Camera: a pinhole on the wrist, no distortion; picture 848 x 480 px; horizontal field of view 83.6 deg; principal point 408.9 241.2 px. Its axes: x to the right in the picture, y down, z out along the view. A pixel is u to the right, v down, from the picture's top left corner.
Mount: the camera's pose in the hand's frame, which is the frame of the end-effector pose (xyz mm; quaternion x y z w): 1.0 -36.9 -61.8 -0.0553 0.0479 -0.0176 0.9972
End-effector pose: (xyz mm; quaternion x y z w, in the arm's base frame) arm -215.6 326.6 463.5 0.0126 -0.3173 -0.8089 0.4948
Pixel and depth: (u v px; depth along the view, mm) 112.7 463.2 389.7
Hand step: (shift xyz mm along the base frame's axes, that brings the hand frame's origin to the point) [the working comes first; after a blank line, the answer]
In the camera's frame: -243.4 182.4 389.7

147.5 262.5 305.6
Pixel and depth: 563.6 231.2 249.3
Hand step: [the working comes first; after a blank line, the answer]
In the camera's frame: 81.3 -5.3 249.3

-128.1 9.0 163.4
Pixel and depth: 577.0 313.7 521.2
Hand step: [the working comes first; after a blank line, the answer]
In the camera's frame: 184.8 79.7 521.2

-191.9 -6.5 459.3
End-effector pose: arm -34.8 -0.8 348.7 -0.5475 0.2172 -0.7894 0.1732
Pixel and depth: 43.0 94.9 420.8
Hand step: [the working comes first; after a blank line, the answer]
In the camera's frame: -324.7 -129.8 420.8

468.5 174.9 -45.5
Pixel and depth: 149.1 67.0 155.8
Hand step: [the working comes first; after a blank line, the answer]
In the camera's frame: -85.4 -57.2 155.8

121.6 81.7 16.2
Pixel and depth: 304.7 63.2 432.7
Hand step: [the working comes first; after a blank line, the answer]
In the camera's frame: -95.1 -162.4 432.7

383.5 93.1 154.5
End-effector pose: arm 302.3 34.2 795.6 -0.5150 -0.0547 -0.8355 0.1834
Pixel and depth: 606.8 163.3 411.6
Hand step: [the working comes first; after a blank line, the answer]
In the camera's frame: 171.8 -67.6 411.6

174.7 103.4 347.5
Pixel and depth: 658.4 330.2 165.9
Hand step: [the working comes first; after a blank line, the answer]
In the camera's frame: 87.3 31.1 165.9

37.1 -8.7 133.6
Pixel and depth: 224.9 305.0 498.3
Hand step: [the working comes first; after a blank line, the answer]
In the camera's frame: -193.3 67.0 498.3

461.2 74.1 71.9
